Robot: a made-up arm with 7 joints. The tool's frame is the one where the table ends. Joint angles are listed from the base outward.
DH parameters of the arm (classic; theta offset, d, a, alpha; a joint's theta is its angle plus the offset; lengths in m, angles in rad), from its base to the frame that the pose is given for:
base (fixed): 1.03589 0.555 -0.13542 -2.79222
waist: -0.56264 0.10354 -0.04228 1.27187
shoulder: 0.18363 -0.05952 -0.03 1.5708
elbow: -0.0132 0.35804 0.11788 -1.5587
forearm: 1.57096 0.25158 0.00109 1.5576
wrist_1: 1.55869 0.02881 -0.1 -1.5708
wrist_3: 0 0.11 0.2 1.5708
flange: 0 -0.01 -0.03 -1.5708
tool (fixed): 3.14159 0.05 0 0
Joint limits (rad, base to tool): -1.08..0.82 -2..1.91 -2.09..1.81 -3.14..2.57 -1.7..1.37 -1.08..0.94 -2.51..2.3
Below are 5 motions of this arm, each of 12 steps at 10 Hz.
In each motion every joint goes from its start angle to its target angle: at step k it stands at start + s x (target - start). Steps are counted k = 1, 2, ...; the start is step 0. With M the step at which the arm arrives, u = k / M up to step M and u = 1 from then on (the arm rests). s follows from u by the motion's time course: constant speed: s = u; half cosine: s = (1 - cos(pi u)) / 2; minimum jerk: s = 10 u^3 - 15 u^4 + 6 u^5.
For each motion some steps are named. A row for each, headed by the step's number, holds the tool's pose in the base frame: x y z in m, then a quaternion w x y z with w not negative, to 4 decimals.
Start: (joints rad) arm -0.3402 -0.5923 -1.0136 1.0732 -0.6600 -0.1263 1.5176
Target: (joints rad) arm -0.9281 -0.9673 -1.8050 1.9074 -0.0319 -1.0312 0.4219
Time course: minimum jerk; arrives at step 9
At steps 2, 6, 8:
2: -0.0848 -0.0909 0.9363 0.6965 -0.0885 0.6464 -0.2989
6: 0.1480 -0.0191 0.8087 0.6387 -0.4872 0.4914 -0.3365
8: 0.1626 0.0107 0.7370 0.6136 -0.6432 0.3782 -0.2583

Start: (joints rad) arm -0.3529 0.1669 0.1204 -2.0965 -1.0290 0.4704 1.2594
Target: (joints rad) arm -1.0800 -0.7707 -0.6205 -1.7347 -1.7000 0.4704 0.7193
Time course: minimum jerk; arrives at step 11
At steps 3, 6, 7, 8, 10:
3: -0.4056 -0.2065 0.7300 0.6215 0.7419 0.0556 0.2452
6: -0.3249 -0.3200 0.7744 0.5432 0.8369 0.0144 -0.0661
7: -0.2703 -0.3528 0.7974 0.5349 0.8232 0.0392 -0.1864
8: -0.2150 -0.3731 0.8161 0.5404 0.7910 0.0684 -0.2786
10: -0.1531 -0.3846 0.8326 0.5569 0.7425 0.1003 -0.3584

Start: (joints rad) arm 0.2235 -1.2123 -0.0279 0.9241 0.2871 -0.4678 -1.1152
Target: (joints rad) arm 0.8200 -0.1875 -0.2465 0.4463 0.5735 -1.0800 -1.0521
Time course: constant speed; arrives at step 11
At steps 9, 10, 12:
9: 0.0491 0.1511 0.9005 0.5992 -0.5724 -0.0255 -0.5592
10: 0.1075 0.1663 0.8629 0.5417 -0.6117 0.0085 -0.5764
12: 0.1635 0.1725 0.8203 0.4806 -0.6472 0.0413 -0.5904

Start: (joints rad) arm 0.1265 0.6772 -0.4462 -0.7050 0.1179 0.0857 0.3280
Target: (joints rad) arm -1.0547 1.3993 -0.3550 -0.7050 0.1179 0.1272 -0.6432
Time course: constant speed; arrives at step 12
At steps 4, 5, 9, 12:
4: -0.4118 0.2295 0.6795 0.9913 -0.0471 -0.1217 0.0174
5: -0.4523 0.2044 0.6592 0.9802 -0.0542 -0.1776 0.0687
9: -0.5797 0.0654 0.5547 0.8748 -0.0395 -0.4068 0.2603
12: -0.6216 -0.0629 0.4533 0.7333 0.0121 -0.5668 0.3753

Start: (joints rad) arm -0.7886 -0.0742 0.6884 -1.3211 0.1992 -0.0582 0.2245
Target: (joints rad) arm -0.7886 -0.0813 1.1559 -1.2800 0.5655 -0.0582 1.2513
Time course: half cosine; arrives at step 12
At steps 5, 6, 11, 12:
5: 0.0160 -0.4806 0.7732 0.2877 0.1630 0.5377 0.7756
6: 0.0231 -0.4732 0.7737 0.2233 0.0670 0.5596 0.7953
11: 0.0487 -0.4602 0.7708 0.0242 0.2970 -0.5701 -0.7656
12: 0.0498 -0.4601 0.7706 0.0327 0.3094 -0.5684 -0.7616

